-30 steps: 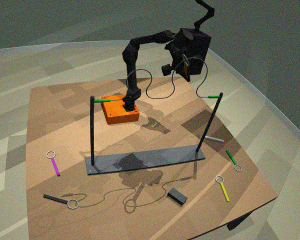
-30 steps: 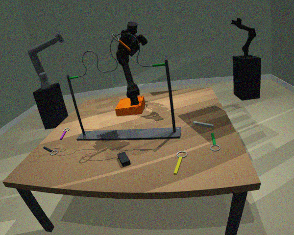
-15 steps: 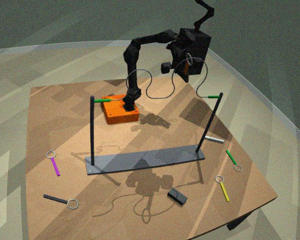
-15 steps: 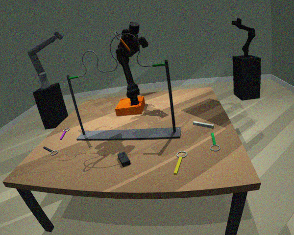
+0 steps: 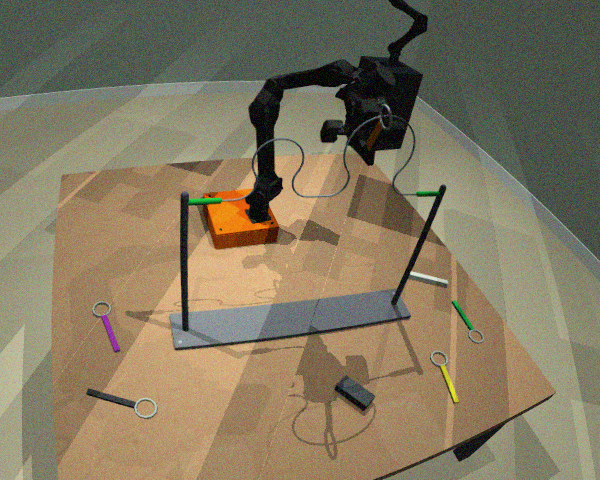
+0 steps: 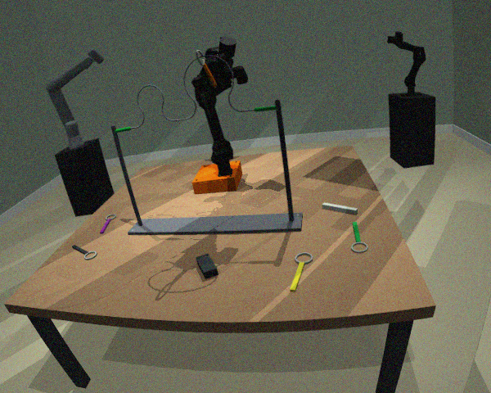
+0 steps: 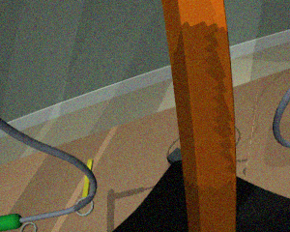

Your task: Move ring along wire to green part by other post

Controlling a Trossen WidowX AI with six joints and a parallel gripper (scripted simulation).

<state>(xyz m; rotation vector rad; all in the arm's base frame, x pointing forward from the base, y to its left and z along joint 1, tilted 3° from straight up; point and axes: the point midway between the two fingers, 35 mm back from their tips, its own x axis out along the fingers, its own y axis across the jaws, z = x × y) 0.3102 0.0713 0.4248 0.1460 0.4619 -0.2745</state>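
Now: gripper tip 90 mm below the ring with orange handle and 10 mm to the left of it. Round my gripper tip: white bar (450 mm below, 370 mm to the left, 20 mm ahead); then yellow-handled ring (460 mm below, 320 mm ahead, 190 mm to the left); then dark block (450 mm below, 270 mm ahead, 80 mm to the right).
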